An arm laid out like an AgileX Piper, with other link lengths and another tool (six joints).
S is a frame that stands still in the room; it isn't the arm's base.
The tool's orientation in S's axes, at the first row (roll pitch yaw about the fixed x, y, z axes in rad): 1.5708, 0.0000, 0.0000
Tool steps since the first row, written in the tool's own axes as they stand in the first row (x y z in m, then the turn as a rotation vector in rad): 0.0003, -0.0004, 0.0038, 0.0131, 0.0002, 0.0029; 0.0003, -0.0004, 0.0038, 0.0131, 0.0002, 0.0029; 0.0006, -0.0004, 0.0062, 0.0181, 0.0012, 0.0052; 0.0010, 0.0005, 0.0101, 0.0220, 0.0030, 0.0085; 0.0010, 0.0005, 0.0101, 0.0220, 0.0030, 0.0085; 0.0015, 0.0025, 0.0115, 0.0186, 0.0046, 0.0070; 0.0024, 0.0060, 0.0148, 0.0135, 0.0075, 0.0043; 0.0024, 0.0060, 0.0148, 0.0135, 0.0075, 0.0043; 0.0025, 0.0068, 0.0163, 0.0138, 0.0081, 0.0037; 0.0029, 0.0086, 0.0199, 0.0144, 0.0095, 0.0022; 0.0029, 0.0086, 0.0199, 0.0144, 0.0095, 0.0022; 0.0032, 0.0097, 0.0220, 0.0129, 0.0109, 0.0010
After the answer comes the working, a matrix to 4 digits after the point.
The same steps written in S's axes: 0.0003, -0.0038, -0.0004, 0.0131, -0.0029, 0.0002; 0.0003, -0.0038, -0.0004, 0.0131, -0.0029, 0.0002; 0.0006, -0.0062, -0.0004, 0.0181, -0.0052, 0.0012; 0.0010, -0.0101, 0.0005, 0.0220, -0.0085, 0.0030; 0.0010, -0.0101, 0.0005, 0.0220, -0.0085, 0.0030; 0.0015, -0.0115, 0.0025, 0.0186, -0.0070, 0.0046; 0.0024, -0.0148, 0.0060, 0.0135, -0.0043, 0.0075; 0.0024, -0.0148, 0.0060, 0.0135, -0.0043, 0.0075; 0.0025, -0.0163, 0.0068, 0.0138, -0.0037, 0.0081; 0.0029, -0.0199, 0.0086, 0.0144, -0.0022, 0.0095; 0.0029, -0.0199, 0.0086, 0.0144, -0.0022, 0.0095; 0.0032, -0.0220, 0.0097, 0.0129, -0.0010, 0.0109
The tool's axes in the first row as the columns of a matrix, in S's axes (rounded; the answer above uses it unrounded):
1.0000, 0.0000, 0.0000
0.0000, 0.0000, -1.0000
0.0000, 1.0000, 0.0000

